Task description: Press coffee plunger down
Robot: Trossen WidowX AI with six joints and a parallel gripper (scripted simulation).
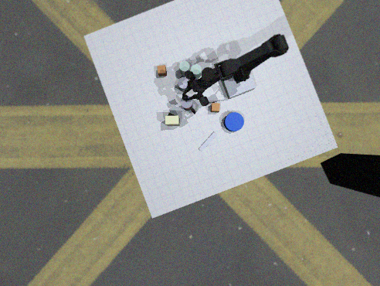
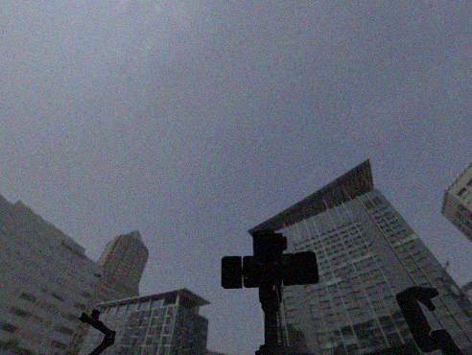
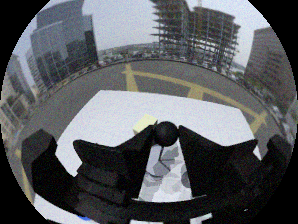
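Right now the coffee press is 20 mm behind my gripper tip, 10 mm to the left of it and 130 mm below it. Also, from my gripper tip: flat grey bar: 30 mm behind, 270 mm to the left, 250 mm below; blue disc: 240 mm behind, 220 mm to the left, 230 mm below; pale yellow block: 110 mm ahead, 50 mm to the left, 200 mm below.
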